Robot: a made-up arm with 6 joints. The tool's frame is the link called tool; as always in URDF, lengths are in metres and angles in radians. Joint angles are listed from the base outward. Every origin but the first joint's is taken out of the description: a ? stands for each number. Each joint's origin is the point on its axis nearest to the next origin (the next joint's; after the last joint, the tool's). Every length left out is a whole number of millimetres.
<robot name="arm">
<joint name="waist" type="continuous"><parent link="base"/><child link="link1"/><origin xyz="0.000 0.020 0.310"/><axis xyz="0 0 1"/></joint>
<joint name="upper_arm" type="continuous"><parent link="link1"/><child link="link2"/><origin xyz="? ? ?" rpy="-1.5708 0.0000 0.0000"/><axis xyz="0 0 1"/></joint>
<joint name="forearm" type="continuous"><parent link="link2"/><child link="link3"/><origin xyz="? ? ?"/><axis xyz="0 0 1"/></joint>
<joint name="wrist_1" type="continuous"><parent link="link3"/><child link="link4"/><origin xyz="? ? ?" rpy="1.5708 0.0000 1.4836"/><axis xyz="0 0 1"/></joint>
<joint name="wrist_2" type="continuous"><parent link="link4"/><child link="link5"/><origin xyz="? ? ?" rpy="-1.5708 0.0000 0.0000"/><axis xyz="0 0 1"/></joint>
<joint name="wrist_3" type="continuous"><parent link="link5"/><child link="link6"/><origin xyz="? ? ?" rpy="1.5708 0.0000 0.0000"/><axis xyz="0 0 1"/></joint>
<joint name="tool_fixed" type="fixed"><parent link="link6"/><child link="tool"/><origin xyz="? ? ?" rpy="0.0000 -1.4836 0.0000"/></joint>
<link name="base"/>
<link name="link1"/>
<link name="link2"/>
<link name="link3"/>
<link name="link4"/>
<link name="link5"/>
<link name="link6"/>
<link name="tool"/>
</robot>
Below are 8 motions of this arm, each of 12 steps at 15 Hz.
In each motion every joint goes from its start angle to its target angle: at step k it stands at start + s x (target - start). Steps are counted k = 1, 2, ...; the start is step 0. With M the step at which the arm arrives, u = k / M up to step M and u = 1 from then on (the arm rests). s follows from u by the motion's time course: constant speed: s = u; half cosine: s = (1 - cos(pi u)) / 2; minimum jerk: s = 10 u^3 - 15 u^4 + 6 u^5.
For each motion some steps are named. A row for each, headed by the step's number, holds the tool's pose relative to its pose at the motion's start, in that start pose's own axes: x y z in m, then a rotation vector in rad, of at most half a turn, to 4 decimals.
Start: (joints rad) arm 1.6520 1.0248 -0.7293 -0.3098 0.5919 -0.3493
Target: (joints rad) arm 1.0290 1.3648 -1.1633 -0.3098 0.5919 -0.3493
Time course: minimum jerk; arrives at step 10
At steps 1, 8, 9, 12:
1: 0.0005 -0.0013 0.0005 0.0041 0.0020 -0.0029
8: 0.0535 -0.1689 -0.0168 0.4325 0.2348 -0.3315
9: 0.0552 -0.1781 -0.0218 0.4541 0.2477 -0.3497
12: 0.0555 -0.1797 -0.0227 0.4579 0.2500 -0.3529

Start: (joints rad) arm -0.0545 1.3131 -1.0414 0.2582 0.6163 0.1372
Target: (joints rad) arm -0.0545 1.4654 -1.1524 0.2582 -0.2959 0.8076
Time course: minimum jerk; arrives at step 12
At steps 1, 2, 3, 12:
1: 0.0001 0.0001 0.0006 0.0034 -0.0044 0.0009
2: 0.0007 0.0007 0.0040 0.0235 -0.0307 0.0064
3: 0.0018 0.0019 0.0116 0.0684 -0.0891 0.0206
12: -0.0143 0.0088 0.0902 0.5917 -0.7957 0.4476

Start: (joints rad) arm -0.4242 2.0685 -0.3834 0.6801 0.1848 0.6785
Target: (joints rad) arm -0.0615 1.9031 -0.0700 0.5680 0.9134 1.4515
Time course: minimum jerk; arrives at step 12
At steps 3, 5, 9, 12:
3: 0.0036 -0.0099 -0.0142 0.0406 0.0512 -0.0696
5: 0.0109 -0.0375 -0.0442 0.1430 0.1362 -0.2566
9: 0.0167 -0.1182 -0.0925 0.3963 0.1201 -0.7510
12: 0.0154 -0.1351 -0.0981 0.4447 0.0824 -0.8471

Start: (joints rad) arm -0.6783 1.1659 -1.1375 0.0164 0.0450 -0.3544
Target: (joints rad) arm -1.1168 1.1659 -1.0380 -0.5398 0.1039 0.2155
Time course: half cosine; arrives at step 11
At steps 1, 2, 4, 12:
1: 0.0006 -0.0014 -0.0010 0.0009 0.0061 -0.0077
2: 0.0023 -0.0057 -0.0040 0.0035 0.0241 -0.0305
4: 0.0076 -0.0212 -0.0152 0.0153 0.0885 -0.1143
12: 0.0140 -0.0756 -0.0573 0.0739 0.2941 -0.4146

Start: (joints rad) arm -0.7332 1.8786 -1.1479 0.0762 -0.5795 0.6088
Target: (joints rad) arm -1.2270 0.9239 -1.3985 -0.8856 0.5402 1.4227
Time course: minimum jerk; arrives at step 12
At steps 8, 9, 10, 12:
8: -0.2694 0.0805 0.1990 -0.0332 -0.4260 -0.3612
9: -0.3166 0.0911 0.2045 -0.0131 -0.5680 -0.4490
10: -0.3476 0.0984 0.2048 0.0056 -0.6707 -0.5029
12: -0.3640 0.1024 0.2038 0.0171 -0.7279 -0.5296

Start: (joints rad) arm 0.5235 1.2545 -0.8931 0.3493 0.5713 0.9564
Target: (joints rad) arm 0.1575 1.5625 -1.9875 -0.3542 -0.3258 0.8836
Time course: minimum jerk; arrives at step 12
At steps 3, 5, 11, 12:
3: -0.0160 0.0261 0.0169 -0.0685 -0.1385 0.1189
5: -0.0625 0.0776 0.0490 -0.2413 -0.4749 0.3823
11: -0.1924 0.1375 0.0650 -0.8472 -1.3993 0.9226
12: -0.1932 0.1375 0.0648 -0.8531 -1.4063 0.9256

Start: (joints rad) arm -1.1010 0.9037 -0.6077 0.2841 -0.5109 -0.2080
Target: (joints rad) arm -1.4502 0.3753 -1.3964 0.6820 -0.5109 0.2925
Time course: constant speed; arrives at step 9
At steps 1, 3, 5, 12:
1: -0.0162 -0.0075 0.0391 0.1057 -0.1456 -0.0354
3: -0.0689 -0.0183 0.1109 0.3025 -0.4468 -0.0580
5: -0.1451 -0.0196 0.1673 0.4728 -0.7538 -0.0117
12: -0.3400 0.0163 0.2081 0.6996 -1.3314 0.3048

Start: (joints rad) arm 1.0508 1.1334 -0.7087 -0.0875 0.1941 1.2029
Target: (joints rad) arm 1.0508 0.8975 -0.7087 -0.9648 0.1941 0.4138
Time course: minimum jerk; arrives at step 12
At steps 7, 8, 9, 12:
7: -0.0466 -0.0150 -0.0320 -1.0615 -0.2279 -0.0715
8: -0.0553 -0.0215 -0.0351 -1.2773 -0.2876 -0.1105
9: -0.0620 -0.0268 -0.0365 -1.4431 -0.3361 -0.1481
12: -0.0685 -0.0320 -0.0371 -1.6023 -0.3847 -0.1912

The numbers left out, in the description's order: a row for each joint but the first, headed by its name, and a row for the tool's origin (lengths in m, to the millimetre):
upper_arm: 0.010 0.030 0.000
forearm: -0.300 -0.070 0.000
wrist_1: 0.202 -0.062 0.000
wrist_2: -0.018 -0.010 0.000
wrist_3: -0.015 -0.071 0.000
tool: 0.011 0.030 0.000

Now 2 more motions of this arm.
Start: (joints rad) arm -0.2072 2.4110 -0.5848 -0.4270 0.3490 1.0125
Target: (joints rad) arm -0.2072 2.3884 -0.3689 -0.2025 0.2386 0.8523
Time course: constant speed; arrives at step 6
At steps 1, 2, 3, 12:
1: 0.0038 -0.0040 -0.0065 0.0040 0.0267 0.0042
2: 0.0073 -0.0082 -0.0129 0.0088 0.0521 0.0079
3: 0.0108 -0.0125 -0.0194 0.0144 0.0764 0.0111
12: 0.0200 -0.0265 -0.0390 0.0354 0.1421 0.0162

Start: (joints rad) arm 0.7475 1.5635 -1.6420 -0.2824 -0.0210 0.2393
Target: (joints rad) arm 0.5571 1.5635 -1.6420 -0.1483 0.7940 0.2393
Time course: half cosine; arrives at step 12
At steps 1, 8, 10, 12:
1: 0.0004 -0.0014 -0.0009 0.0023 0.0136 -0.0063
8: 0.0006 -0.0576 -0.0425 0.1365 0.5975 -0.2500
10: -0.0043 -0.0696 -0.0522 0.1804 0.7426 -0.3004
12: -0.0066 -0.0737 -0.0555 0.1974 0.7957 -0.3176

